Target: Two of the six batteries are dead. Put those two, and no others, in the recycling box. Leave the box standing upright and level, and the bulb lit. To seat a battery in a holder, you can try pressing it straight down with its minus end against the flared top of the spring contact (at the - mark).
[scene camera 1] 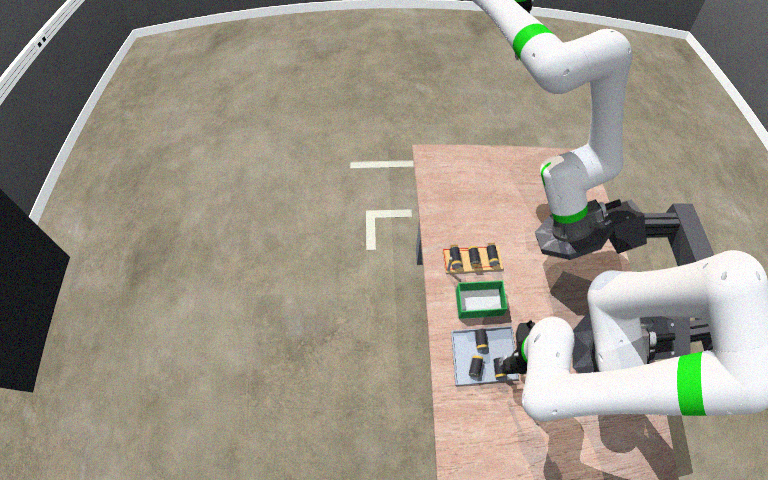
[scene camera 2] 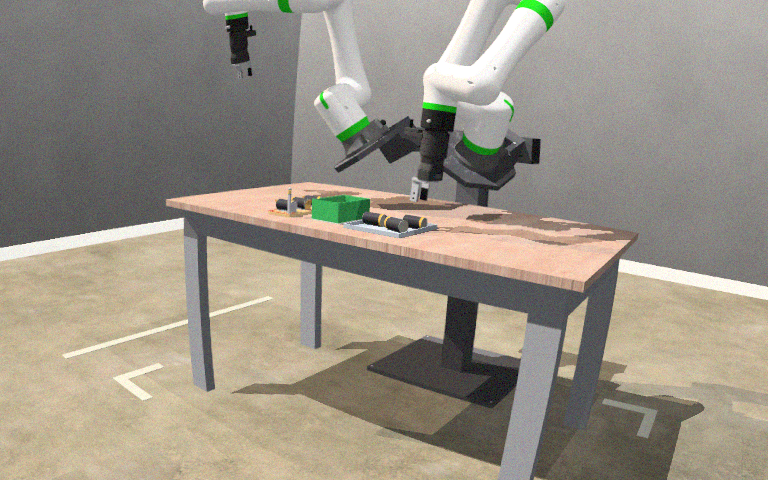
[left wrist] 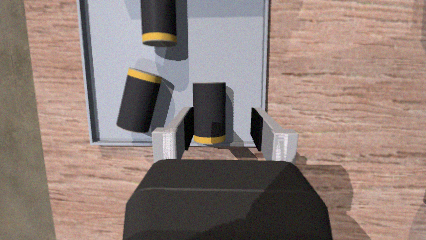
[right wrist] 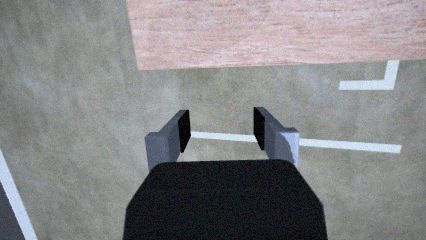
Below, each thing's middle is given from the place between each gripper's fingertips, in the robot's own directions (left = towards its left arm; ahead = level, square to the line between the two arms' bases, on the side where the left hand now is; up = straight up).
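Labels:
Green recycling box (scene camera 2: pixel 336 213): my left gripper (scene camera 2: pixel 418 200) 24 cm to the left of it, 8 cm above it, 3 cm short of it. Grey tray (scene camera 1: pixel 500 341), from my left hand: 9 cm below, 6 cm to the right, 5 cm ahead.
Green recycling box: my right hand 28 cm short of it, 68 cm to the right of it, 47 cm above it. Grey tray, from my right hand: 30 cm ahead, 86 cm to the left, 48 cm below.

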